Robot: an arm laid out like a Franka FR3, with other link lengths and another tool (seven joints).
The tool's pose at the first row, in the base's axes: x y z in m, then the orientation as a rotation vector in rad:
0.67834 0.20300 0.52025 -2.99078 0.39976 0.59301
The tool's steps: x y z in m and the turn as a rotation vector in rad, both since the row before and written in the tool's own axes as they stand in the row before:
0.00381 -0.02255 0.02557 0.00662 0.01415 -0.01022
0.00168 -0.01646 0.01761 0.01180 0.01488 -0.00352
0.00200 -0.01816 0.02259 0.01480 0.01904 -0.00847
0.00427 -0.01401 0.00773 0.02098 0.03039 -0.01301
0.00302 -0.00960 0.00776 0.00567 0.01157 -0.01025
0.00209 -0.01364 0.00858 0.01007 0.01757 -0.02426
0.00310 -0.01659 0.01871 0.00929 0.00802 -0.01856
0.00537 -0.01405 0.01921 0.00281 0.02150 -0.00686
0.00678 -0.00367 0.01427 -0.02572 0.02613 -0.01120
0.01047 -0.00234 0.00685 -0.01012 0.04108 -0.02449
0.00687 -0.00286 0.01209 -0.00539 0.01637 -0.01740
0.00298 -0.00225 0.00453 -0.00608 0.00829 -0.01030
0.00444 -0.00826 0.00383 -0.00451 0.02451 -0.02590
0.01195 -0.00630 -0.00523 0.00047 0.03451 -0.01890
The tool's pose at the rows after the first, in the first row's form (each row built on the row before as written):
0.67836 0.22676 0.49550 -2.99049 0.38636 0.56883
0.67794 0.24434 0.47893 -2.98517 0.38406 0.54236
0.67689 0.26425 0.45779 -2.97843 0.37506 0.50841
0.68196 0.27786 0.44983 -2.96940 0.36111 0.45554
0.68499 0.28763 0.44229 -2.96817 0.34759 0.43567
0.68795 0.30168 0.43468 -2.96480 0.31428 0.40418
0.68989 0.32015 0.41765 -2.95867 0.28850 0.38770
0.69328 0.33607 0.39948 -2.96194 0.28107 0.35456
0.69737 0.34086 0.38453 -2.99411 0.26482 0.32073
0.70652 0.34240 0.37581 -3.01400 0.23092 0.25914
0.71172 0.34568 0.36302 -3.02303 0.20564 0.23401
0.71430 0.34803 0.35830 -3.03081 0.19034 0.22169
0.71921 0.35607 0.35458 -3.03967 0.15256 0.18327
0.73228 0.36067 0.35881 -3.04378 0.12629 0.12942

